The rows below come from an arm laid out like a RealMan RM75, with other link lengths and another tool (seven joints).
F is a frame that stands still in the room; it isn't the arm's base.
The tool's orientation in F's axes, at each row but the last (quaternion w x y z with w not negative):
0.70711 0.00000 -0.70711 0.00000
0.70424 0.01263 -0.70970 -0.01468
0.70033 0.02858 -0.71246 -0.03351
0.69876 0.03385 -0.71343 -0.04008
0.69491 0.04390 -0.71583 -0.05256
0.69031 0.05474 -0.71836 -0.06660
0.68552 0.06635 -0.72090 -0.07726
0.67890 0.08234 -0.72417 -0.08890
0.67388 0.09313 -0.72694 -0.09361
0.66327 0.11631 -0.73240 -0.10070
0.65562 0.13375 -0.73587 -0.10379
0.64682 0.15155 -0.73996 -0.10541
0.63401 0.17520 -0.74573 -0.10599
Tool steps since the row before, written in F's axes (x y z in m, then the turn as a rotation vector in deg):
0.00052 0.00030 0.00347 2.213 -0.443 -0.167
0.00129 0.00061 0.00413 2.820 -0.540 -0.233
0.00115 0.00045 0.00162 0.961 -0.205 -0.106
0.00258 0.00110 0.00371 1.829 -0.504 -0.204
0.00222 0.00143 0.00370 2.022 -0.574 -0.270
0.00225 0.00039 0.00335 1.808 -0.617 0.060
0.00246 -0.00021 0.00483 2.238 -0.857 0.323
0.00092 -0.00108 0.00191 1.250 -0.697 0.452
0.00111 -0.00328 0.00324 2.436 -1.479 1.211
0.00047 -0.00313 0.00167 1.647 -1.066 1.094
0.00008 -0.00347 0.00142 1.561 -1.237 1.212
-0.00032 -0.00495 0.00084 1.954 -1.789 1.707
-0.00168 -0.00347 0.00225 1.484 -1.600 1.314
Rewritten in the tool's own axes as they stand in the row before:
0.00347 0.00030 -0.00052 -0.167 -0.443 -2.213
0.00409 0.00077 -0.00132 -0.234 -0.541 -2.820
0.00155 0.00060 -0.00117 -0.104 -0.208 -0.961
0.00352 0.00150 -0.00264 -0.189 -0.508 -1.829
0.00340 0.00194 -0.00230 -0.251 -0.585 -2.021
0.00314 0.00099 -0.00237 0.090 -0.574 -1.821
0.00464 0.00080 -0.00269 0.374 -0.751 -2.268
0.00205 -0.00059 -0.00106 0.524 -0.566 -1.287
0.00389 -0.00233 -0.00138 1.371 -1.133 -2.535
0.00249 -0.00250 -0.00061 1.208 -0.746 -1.741
0.00248 -0.00281 -0.00017 1.384 -0.863 -1.666
0.00260 -0.00429 0.00040 1.995 -1.238 -2.102
0.00364 -0.00211 0.00148 1.627 -1.155 -1.584

